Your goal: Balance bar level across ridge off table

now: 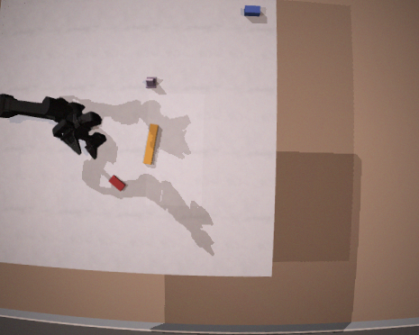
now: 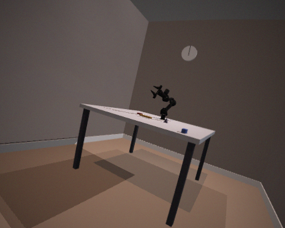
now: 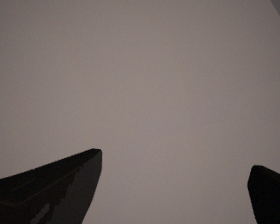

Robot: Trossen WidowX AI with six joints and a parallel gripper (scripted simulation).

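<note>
The orange bar lies 360 mm below my gripper tip, 130 mm ahead of it and 70 mm to the left of it. Round my gripper tip: red block: 360 mm below, 100 mm to the right, 10 mm behind; then blue block: 660 mm to the left, 540 mm ahead, 350 mm below.
</note>
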